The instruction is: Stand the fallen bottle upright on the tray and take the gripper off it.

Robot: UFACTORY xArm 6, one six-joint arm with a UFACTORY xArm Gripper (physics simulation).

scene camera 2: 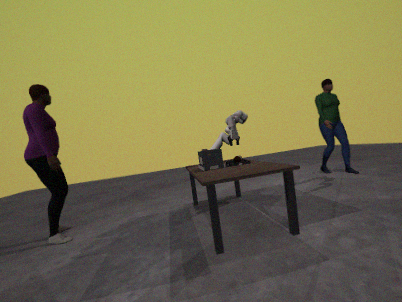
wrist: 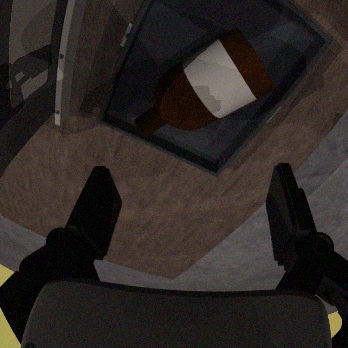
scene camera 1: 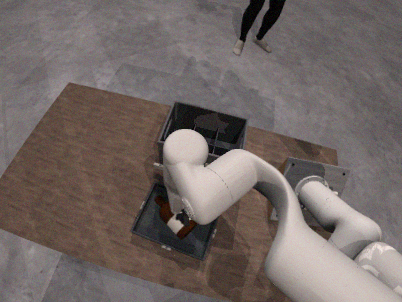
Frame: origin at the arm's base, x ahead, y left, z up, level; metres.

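Seen in the pictures: gripper, fingertip midpoint: [scene camera 2: 234,145] [wrist: 190,183]; arm's base, link origin: [scene camera 2: 210,154] [scene camera 1: 310,192].
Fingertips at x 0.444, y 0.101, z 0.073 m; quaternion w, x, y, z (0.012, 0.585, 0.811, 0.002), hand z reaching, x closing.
Pixels of each thing's middle, then the offset from my fingertips to it. Level surfaces: height alone.
- brown bottle, body centre: [wrist: 194,92] [scene camera 1: 172,214] 0.014 m ahead, 0.002 m right, 0.144 m down
- dark tray, body centre: [wrist: 205,71] [scene camera 1: 177,219] [scene camera 2: 237,162] 0.004 m back, 0.006 m left, 0.174 m down
- dark box with compartments, body centre: [scene camera 1: 202,143] [scene camera 2: 210,159] 0.060 m back, 0.260 m right, 0.099 m down
- wooden table, surface height: 0.187 m down
The brown bottle [scene camera 1: 175,225] [wrist: 220,80] with a white label lies on its side in the dark tray [scene camera 1: 148,226] [wrist: 160,147]. In the wrist view its neck points to the lower left, near the tray's rim, and its base to the upper right. The gripper [scene camera 2: 234,143] [wrist: 192,166] is open and empty. In scene camera 2 it hangs above the table, pointing down, apart from the bottle. In scene camera 1 the arm hides most of the gripper and part of the tray.
A dark box with compartments [scene camera 1: 211,111] [scene camera 2: 211,159] stands beside the tray on the wooden table [scene camera 1: 90,150] [scene camera 2: 260,171] [wrist: 185,215]. The arm's base plate [scene camera 1: 295,172] is at the right. A person in purple [scene camera 2: 40,130] and one in green [scene camera 2: 328,106] stand away from the table.
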